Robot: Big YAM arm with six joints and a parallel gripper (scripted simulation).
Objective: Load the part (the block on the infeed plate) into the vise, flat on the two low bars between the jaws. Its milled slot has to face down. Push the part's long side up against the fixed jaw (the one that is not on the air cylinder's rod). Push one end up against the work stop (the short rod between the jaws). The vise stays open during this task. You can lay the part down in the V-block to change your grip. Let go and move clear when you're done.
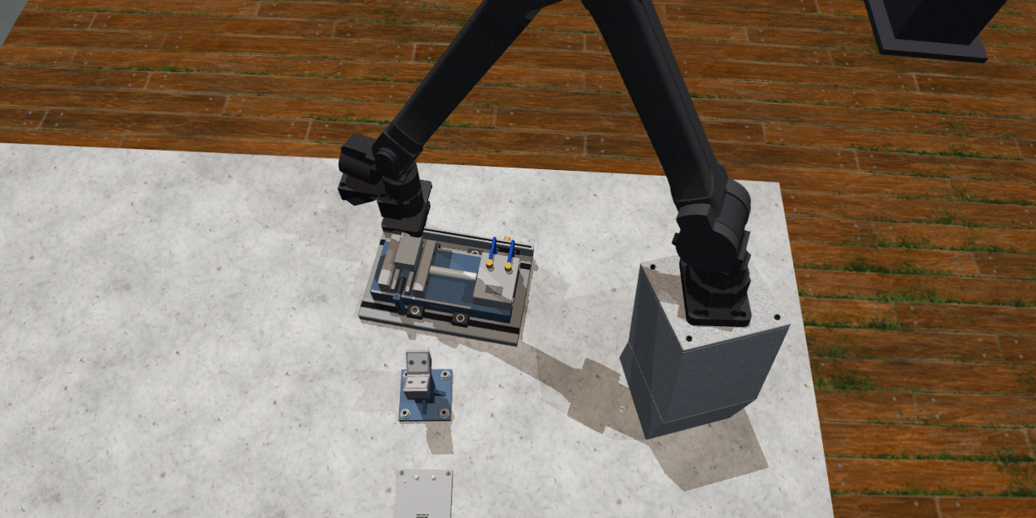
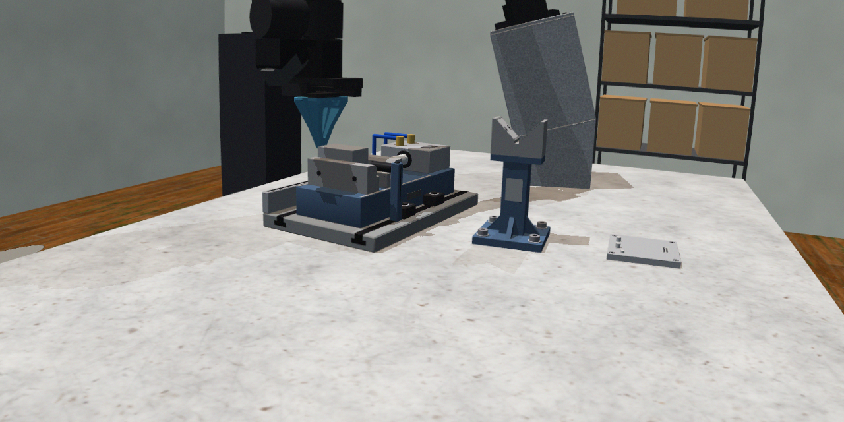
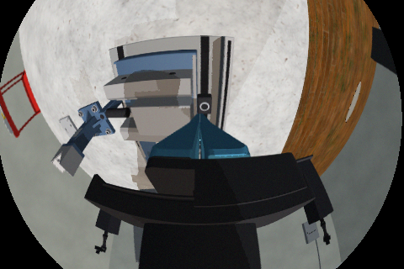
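Right now the grey part is 4 cm to the left of my hand and 2 cm below it. The rest, counted from my hand: work stop (1 cm ahead, 10 cm to the left, 2 cm below); then moving jaw (3 cm behind, 6 cm to the left, 4 cm below); then fixed jaw (4 cm ahead, 6 cm to the left, 4 cm below).
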